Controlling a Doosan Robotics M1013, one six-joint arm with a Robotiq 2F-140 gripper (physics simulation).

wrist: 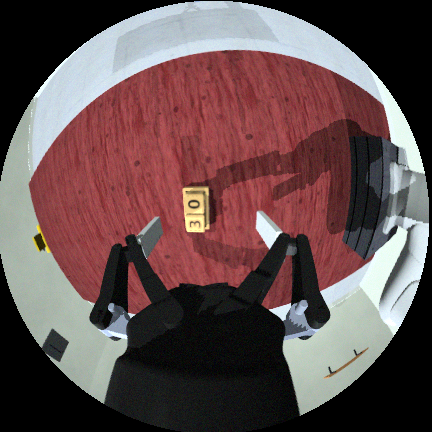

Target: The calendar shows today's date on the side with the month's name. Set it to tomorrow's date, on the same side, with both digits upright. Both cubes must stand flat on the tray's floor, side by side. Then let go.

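Seen in the pictures: gripper, fingertip midpoint: (207, 222); arm's base at its link origin: (396, 194).
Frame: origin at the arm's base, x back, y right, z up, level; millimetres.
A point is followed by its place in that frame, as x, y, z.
The small wooden calendar lies near the centre of the wrist view, seen from above. One pale wooden cube (190, 203) @(-533, 61, -63) has a 0 on its upward face. Another cube (195, 224) @(-536, 26, -63) touches it on the lower side in the view and has a 3 upward. Both digits look turned sideways in this view. A narrow strip of the wooden tray (207, 210) @(-514, 37, -86) shows along their right side; the tray's printed side and the cubes' side faces are hidden. My gripper (207, 222) @(-513, 34, -42) is open and empty, high above the table, its fingertips apart to the left and right of the calendar in view.
The red wooden table (120, 115) @(-636, 272, -103) spreads around the calendar, with the arm's shadow across it. The robot's dark ribbed base (364, 195) @(-147, 3, -51) stands at the right. A yellow object (41, 240) is beyond the left table edge, and a dark square (55, 345) at lower left.
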